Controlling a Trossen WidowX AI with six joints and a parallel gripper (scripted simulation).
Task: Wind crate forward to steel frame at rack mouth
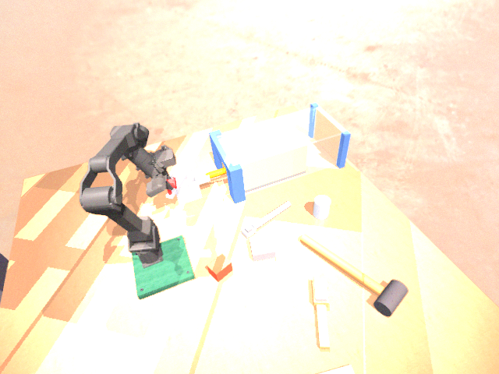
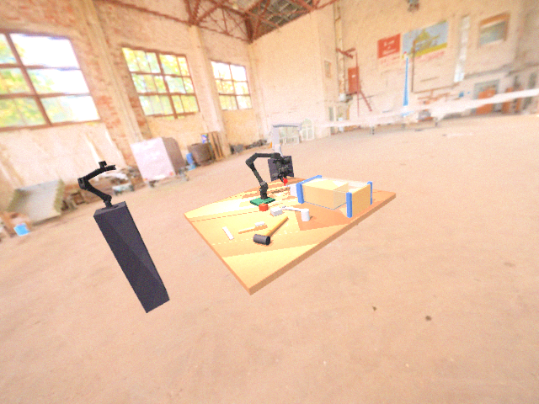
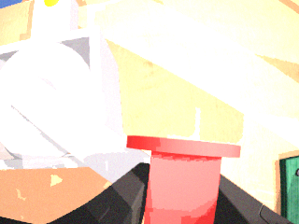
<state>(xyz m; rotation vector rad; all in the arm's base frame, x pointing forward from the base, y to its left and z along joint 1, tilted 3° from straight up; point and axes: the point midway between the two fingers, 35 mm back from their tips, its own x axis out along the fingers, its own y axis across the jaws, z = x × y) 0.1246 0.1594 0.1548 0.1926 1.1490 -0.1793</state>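
My gripper tip is 1 cm past the red grip. Also, from my gripper tip: blue steel frame 21 cm ahead, 7 cm to the left, 3 cm below; hand winch 4 cm ahead, 7 cm to the left, 10 cm below; white crank handle 1 cm ahead, 3 cm to the left, 3 cm below.
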